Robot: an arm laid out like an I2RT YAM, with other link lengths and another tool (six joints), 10 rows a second.
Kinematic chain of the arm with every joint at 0, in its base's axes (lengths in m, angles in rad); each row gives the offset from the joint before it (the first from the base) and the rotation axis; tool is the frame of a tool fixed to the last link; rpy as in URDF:
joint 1: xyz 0 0 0.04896 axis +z
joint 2: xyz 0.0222 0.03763 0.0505 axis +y
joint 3: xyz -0.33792 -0.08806 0 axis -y
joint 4: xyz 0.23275 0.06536 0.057 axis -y
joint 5: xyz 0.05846 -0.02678 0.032 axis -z
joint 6: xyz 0.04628 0 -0.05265 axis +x
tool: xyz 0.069 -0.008 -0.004 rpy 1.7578 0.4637 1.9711
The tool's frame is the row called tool.
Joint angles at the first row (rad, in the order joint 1, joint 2, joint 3, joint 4, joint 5, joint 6):
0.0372 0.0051 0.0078 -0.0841 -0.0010 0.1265
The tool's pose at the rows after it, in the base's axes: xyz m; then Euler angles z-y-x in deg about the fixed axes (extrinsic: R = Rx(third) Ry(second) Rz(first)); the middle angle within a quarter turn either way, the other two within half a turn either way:
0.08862, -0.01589, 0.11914, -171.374, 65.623, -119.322
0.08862, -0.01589, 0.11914, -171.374, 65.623, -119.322
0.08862, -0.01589, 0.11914, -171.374, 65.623, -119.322
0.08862, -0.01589, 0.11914, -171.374, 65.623, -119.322
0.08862, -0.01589, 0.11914, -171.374, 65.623, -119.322
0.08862, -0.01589, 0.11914, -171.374, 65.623, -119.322
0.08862, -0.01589, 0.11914, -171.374, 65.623, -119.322
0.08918, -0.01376, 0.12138, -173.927, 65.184, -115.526
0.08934, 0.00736, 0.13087, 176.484, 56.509, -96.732
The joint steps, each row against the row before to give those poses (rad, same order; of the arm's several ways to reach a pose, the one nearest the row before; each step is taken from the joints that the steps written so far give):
0.0001 0.0000 0.0000 0.0000 0.0001 0.0000
0.0000 0.0000 0.0000 0.0000 0.0000 0.0000
0.0000 0.0000 0.0000 0.0000 0.0000 0.0000
0.0000 0.0000 0.0000 0.0000 0.0000 0.0000
0.0000 0.0000 0.0000 0.0000 0.0000 0.0000
0.0000 0.0000 0.0000 0.0000 0.0000 0.0000
0.0000 0.0000 0.0000 0.0000 0.0000 0.0000
-0.0002 0.0001 0.0000 0.0142 -0.0173 0.0240
0.0009 0.0000 0.0000 0.0617 -0.1739 0.1739

